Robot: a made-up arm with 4 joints. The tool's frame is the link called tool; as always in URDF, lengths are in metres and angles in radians.
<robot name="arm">
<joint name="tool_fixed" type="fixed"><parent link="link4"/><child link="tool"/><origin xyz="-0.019 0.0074 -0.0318" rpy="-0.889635 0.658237 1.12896"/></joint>
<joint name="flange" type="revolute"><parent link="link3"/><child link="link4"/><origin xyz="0.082 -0.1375 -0.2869"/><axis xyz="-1 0 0"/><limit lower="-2.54" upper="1.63" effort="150" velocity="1.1"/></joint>
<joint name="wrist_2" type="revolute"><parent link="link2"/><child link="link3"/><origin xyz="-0.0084 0.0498 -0.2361"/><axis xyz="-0.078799 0.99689 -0.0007"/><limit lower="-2.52" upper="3.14" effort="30" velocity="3"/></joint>
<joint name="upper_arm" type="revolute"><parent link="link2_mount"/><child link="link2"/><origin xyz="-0.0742 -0.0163 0.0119"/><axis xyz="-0.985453 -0.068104 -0.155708"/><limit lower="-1.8" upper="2.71" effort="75" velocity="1.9"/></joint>
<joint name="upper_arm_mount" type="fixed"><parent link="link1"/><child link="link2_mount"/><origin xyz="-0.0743 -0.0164 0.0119"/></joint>
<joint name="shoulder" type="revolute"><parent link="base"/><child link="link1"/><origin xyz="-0.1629 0.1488 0.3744"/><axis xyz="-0.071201 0.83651 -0.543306"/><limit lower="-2.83" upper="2.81" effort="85" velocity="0.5"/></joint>
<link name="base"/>
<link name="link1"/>
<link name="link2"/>
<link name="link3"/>
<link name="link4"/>
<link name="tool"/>
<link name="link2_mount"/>
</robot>
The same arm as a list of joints. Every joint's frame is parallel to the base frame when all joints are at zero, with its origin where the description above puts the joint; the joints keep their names.
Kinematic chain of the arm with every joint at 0, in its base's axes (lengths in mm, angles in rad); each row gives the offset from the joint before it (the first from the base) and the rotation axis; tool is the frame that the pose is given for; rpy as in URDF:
shoulder: xyz -162.9 148.8 374.4 axis -0.071201 0.83651 -0.543306
upper_arm: xyz -148.5 -32.7 23.8 axis -0.985455 -0.068097 -0.155693
wrist_2: xyz -8.4 49.8 -236.1 axis -0.078799 0.99689 -0.0007
flange: xyz 82 -137.5 -286.9 axis -x
tool: xyz -19 7.4 -31.8 rpy -0.8896 0.6582 1.129
Joint limits (rad, base to tool): -2.83..2.81 -1.8..2.71 -2.52..3.14 -2.54..1.63

